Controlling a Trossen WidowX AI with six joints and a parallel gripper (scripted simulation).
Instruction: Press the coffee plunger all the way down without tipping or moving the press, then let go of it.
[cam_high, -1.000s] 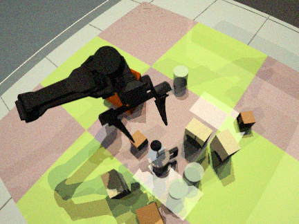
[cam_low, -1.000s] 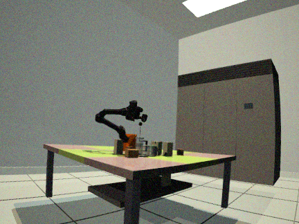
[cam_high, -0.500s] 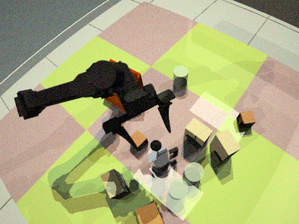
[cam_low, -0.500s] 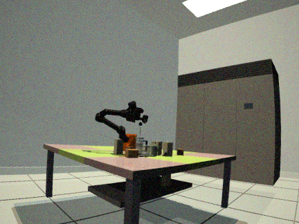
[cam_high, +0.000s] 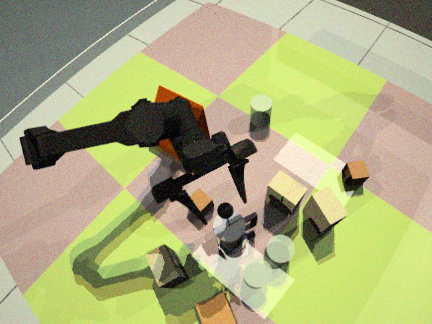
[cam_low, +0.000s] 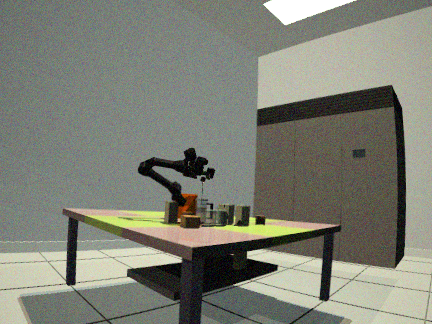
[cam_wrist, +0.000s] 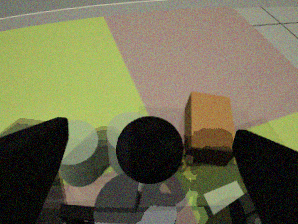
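My gripper tip is 2 cm to the right of the coffee press and 13 cm above it.
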